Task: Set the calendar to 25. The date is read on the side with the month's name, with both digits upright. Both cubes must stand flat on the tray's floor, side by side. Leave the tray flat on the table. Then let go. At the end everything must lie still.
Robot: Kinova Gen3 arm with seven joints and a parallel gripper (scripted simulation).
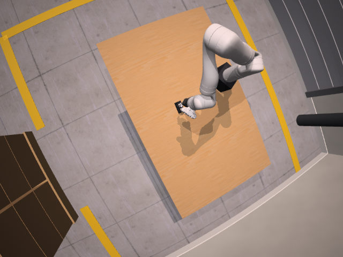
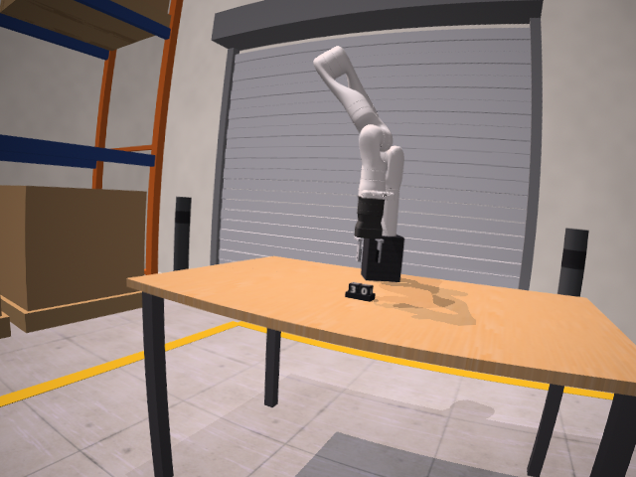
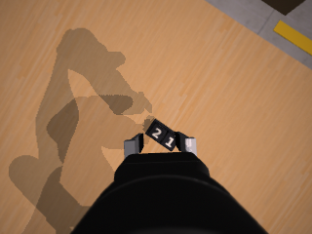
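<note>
The black cube lies 10 cm below my hand and 3 cm to the right of it. From my hand the other things lie so: black tray: 12 cm below, 2 cm to the right, 1 cm behind.
</note>
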